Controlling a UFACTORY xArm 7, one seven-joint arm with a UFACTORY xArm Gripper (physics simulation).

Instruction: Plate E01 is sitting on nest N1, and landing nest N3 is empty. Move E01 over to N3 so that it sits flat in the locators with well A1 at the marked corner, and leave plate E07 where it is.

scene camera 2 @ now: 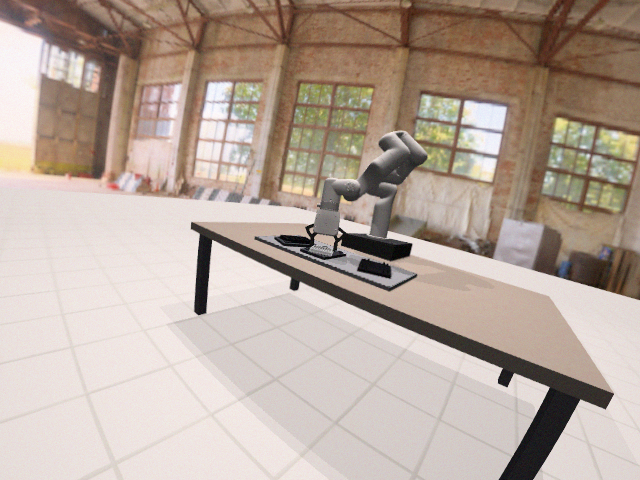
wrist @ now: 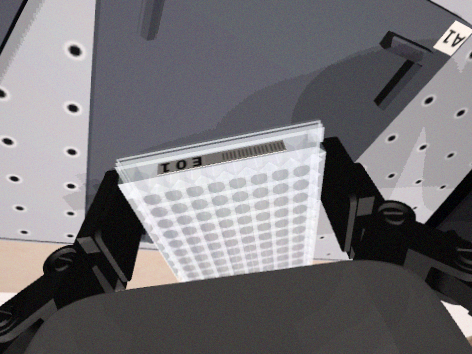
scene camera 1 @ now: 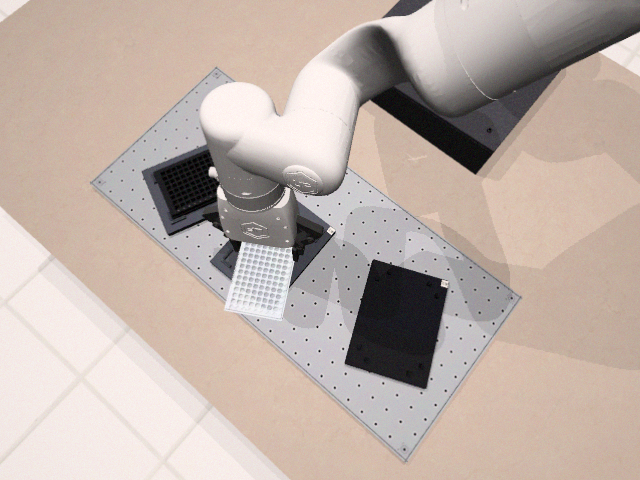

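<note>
Clear 96-well plate E01 is between the two black fingers of my gripper, which is shut on its sides. The plate is low over the middle nest and turned relative to it; whether it touches cannot be told. In the wrist view an A1 tag marks that nest's corner, beside a raised L-shaped locator. A black gridded plate sits on the left nest, partly hidden by my arm. No nest name or E07 label is readable.
A black nest with small corner pegs and a white tag lies at the right. All nests are on a grey perforated board. The dark robot base block stands behind the board.
</note>
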